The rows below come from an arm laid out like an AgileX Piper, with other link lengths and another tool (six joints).
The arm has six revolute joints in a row. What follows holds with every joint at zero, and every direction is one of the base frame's. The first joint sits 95.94 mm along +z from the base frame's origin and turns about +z. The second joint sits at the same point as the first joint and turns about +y. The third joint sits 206.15 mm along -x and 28.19 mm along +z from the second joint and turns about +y. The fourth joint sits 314.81 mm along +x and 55.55 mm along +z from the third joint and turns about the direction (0.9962, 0, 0.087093). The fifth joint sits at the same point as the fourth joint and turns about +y. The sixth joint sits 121.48 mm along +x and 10.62 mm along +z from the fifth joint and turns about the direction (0.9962, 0, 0.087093). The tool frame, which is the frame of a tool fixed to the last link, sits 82.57 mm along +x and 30 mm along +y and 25.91 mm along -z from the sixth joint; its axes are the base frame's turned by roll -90.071, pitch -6.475 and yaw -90.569 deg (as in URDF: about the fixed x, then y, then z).
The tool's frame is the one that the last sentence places.
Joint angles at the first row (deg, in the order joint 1, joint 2, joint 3, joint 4, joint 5, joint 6):
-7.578 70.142 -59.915 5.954 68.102 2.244
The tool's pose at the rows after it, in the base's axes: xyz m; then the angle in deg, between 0 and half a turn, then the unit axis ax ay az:
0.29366 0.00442 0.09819 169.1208 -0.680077 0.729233 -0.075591
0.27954 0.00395 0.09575 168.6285 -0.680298 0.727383 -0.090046
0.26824 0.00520 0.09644 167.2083 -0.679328 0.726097 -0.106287
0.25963 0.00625 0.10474 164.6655 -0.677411 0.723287 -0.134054
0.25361 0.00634 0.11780 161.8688 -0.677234 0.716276 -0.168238
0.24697 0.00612 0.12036 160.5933 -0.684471 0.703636 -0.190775
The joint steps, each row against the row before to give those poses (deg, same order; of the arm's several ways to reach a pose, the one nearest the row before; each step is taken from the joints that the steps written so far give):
0.001 -5.780 4.937 -2.506 -1.156 -0.062
-0.002 -5.705 4.928 -0.659 -0.818 -0.045
0.002 -5.895 4.373 -0.066 -0.818 0.002
-0.001 -6.933 3.685 -0.013 -0.825 -0.018
-0.001 -6.601 2.487 -0.119 -0.685 -0.478
0.002 -4.910 2.751 -0.047 -0.628 -1.641

